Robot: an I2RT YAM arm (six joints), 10 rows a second.
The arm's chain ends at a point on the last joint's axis. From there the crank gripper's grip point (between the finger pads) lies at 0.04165 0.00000 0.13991 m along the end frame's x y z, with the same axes.
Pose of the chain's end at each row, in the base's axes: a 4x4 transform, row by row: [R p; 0 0 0 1], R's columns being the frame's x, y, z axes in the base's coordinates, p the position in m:
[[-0.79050, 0.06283, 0.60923, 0.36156], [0.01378, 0.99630, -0.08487, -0.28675], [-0.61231, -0.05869, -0.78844, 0.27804], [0, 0, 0, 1]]
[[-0.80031, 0.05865, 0.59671, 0.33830], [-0.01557, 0.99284, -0.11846, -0.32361], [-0.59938, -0.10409, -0.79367, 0.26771], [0, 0, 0, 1]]
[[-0.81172, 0.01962, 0.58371, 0.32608], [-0.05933, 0.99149, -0.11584, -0.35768], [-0.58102, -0.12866, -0.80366, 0.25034], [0, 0, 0, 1]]
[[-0.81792, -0.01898, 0.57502, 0.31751], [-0.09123, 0.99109, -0.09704, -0.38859], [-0.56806, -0.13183, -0.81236, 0.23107], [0, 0, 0, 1]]
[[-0.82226, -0.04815, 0.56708, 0.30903], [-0.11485, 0.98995, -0.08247, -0.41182], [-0.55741, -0.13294, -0.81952, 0.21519], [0, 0, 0, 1]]
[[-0.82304, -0.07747, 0.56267, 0.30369], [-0.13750, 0.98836, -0.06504, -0.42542], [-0.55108, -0.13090, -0.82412, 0.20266], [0, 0, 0, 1]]
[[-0.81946, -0.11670, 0.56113, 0.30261], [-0.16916, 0.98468, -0.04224, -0.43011], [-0.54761, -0.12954, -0.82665, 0.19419], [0, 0, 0, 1]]
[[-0.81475, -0.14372, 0.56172, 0.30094], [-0.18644, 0.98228, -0.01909, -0.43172], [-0.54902, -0.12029, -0.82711, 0.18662], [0, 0, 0, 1]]
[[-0.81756, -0.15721, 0.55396, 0.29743], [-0.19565, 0.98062, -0.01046, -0.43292], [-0.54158, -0.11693, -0.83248, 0.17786], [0, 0, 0, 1]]
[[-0.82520, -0.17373, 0.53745, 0.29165], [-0.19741, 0.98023, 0.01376, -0.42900], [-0.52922, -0.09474, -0.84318, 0.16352], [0, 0, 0, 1]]
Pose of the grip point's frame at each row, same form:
[[-0.79050, 0.06283, 0.60923, 0.41387], [0.01378, 0.99630, -0.08487, -0.29805], [-0.61231, -0.05869, -0.78844, 0.14223], [0, 0, 0, 1]]
[[-0.80031, 0.05865, 0.59671, 0.38845], [-0.01557, 0.99284, -0.11846, -0.34083], [-0.59938, -0.10409, -0.79367, 0.13170], [0, 0, 0, 1]]
[[-0.81172, 0.01962, 0.58371, 0.37394], [-0.05933, 0.99149, -0.11584, -0.37636], [-0.58102, -0.12866, -0.80366, 0.11370], [0, 0, 0, 1]]
[[-0.81792, -0.01898, 0.57502, 0.36389], [-0.09123, 0.99109, -0.09704, -0.40597], [-0.56806, -0.13183, -0.81236, 0.09375], [0, 0, 0, 1]]
[[-0.82226, -0.04815, 0.56708, 0.35412], [-0.11485, 0.98995, -0.08247, -0.42814], [-0.55741, -0.13294, -0.81952, 0.07731], [0, 0, 0, 1]]
[[-0.82304, -0.07747, 0.56267, 0.34813], [-0.13750, 0.98836, -0.06504, -0.44025], [-0.55108, -0.13090, -0.82412, 0.06440], [0, 0, 0, 1]]
[[-0.81946, -0.11670, 0.56113, 0.34699], [-0.16916, 0.98468, -0.04224, -0.44307], [-0.54761, -0.12954, -0.82665, 0.05573], [0, 0, 0, 1]]
[[-0.81475, -0.14372, 0.56172, 0.34560], [-0.18644, 0.98228, -0.01909, -0.44216], [-0.54902, -0.12029, -0.82711, 0.04803], [0, 0, 0, 1]]
[[-0.81756, -0.15721, 0.55396, 0.34088], [-0.19565, 0.98062, -0.01046, -0.44253], [-0.54158, -0.11693, -0.83248, 0.03883], [0, 0, 0, 1]]
[[-0.82520, -0.17373, 0.53745, 0.33248], [-0.19741, 0.98023, 0.01376, -0.43530], [-0.52922, -0.09474, -0.84318, 0.02351], [0, 0, 0, 1]]

